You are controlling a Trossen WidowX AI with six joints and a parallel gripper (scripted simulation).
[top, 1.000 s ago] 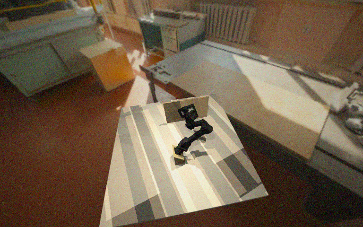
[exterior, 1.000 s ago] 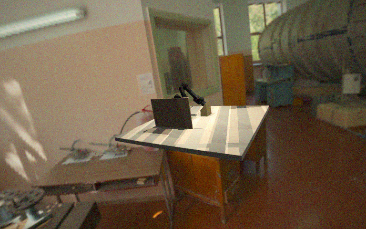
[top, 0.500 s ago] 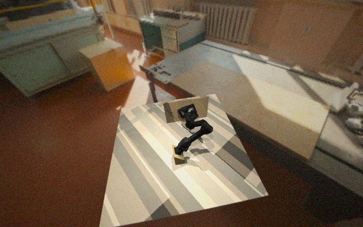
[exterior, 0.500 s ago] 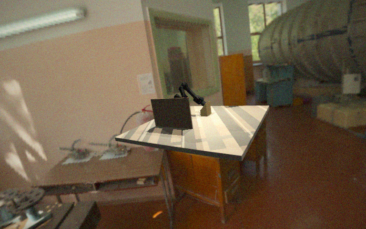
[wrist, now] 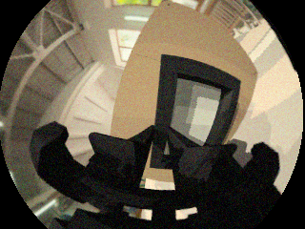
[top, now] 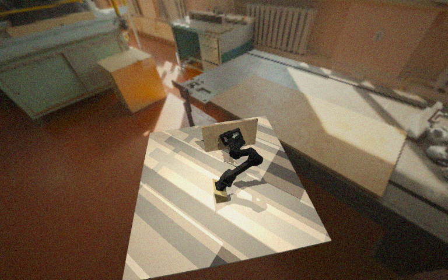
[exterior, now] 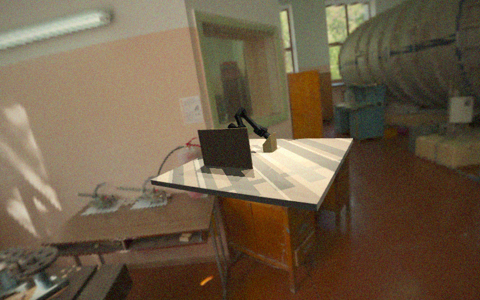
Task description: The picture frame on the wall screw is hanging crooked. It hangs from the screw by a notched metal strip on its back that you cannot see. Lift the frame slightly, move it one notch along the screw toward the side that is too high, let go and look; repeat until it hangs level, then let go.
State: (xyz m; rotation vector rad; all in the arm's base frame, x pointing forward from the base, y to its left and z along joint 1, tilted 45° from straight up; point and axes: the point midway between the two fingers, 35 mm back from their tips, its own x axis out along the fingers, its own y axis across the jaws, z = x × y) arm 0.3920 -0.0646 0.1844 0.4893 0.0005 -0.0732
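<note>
Right now my gripper tip is 5 cm above the black picture frame, 2 cm to the left of it and 1 cm short of it. Also, from my gripper tip: tan wall board (7 cm below, 2 cm ahead, 1 cm to the right).
</note>
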